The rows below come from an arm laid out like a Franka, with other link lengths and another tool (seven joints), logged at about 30 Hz.
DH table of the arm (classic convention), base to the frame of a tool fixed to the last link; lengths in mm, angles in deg. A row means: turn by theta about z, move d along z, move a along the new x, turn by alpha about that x. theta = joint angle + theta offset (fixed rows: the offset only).
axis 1: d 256.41  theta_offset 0  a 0  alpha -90
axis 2: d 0  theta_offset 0  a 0  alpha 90
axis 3: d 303.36  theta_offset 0  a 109.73  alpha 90
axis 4: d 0  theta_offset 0  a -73.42  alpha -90
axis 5: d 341.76  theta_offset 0  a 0  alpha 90
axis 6: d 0  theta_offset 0  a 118.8  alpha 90
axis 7: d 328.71  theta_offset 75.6  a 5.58  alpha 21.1
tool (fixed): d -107.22  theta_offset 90  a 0  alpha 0
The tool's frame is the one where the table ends.
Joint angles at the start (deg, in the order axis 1, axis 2, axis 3, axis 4, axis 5, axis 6, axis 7):
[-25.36 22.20 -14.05 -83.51 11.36 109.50 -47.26]
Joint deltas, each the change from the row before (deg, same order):
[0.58 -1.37 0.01 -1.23 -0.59 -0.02 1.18]
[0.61 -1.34 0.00 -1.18 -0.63 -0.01 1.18]
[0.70 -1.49 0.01 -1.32 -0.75 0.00 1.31]
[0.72 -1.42 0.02 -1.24 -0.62 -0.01 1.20]
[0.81 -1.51 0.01 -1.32 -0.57 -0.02 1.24]
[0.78 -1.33 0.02 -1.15 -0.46 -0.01 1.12]
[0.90 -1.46 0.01 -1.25 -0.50 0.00 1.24]
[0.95 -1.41 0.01 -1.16 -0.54 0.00 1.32]
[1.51 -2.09 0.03 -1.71 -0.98 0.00 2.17]
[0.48 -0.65 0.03 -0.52 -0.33 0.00 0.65]
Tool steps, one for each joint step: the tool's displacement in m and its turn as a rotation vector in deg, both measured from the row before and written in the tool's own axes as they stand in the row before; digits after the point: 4 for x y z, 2 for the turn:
[-0.0034 0.0074 -0.0050 0.30 0.16 0.44]
[-0.0035 0.0073 -0.0050 0.33 0.18 0.38]
[-0.0037 0.0083 -0.0054 0.37 0.23 0.37]
[-0.0040 0.0085 -0.0048 0.28 0.12 0.28]
[-0.0044 0.0095 -0.0049 0.23 0.06 0.28]
[-0.0044 0.0090 -0.0040 0.17 0.00 0.21]
[-0.0049 0.0101 -0.0043 0.19 -0.02 0.20]
[-0.0052 0.0102 -0.0042 0.24 -0.02 0.19]
[-0.0077 0.0158 -0.0061 0.46 0.08 0.27]
[-0.0025 0.0050 -0.0019 0.14 0.03 0.01]

